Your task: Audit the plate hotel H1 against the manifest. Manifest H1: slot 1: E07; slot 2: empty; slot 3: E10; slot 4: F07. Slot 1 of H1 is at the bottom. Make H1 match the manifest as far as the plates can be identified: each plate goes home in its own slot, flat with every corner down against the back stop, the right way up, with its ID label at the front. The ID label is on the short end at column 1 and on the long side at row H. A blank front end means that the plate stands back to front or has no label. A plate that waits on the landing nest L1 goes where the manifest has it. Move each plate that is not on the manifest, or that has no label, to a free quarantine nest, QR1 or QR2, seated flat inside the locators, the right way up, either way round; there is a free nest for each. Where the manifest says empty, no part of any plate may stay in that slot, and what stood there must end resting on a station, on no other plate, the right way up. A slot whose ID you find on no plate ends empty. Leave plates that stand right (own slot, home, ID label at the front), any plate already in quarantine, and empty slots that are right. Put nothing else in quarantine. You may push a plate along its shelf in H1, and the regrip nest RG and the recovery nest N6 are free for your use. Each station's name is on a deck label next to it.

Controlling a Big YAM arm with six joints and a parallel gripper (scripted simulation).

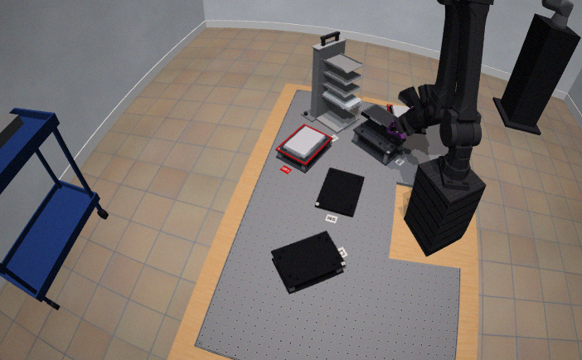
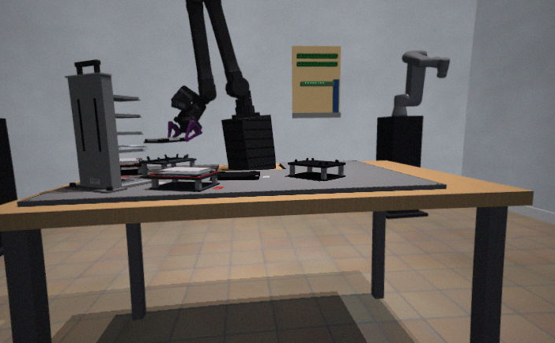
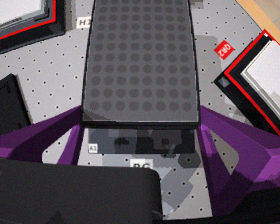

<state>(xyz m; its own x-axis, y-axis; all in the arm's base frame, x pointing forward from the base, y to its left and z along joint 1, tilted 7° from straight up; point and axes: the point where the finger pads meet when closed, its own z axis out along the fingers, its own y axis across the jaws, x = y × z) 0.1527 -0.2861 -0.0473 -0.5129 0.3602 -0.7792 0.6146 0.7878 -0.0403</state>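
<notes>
Right now my hand is 40 mm short of the dark plate and 40 mm to the left of it. The rest, counted from my hand: RG label 40 mm behind, 30 mm to the left, 130 mm below; QR2 label 20 mm ahead, 190 mm to the right, 130 mm below; regrip nest 40 mm ahead, 30 mm to the right, 80 mm below.
</notes>
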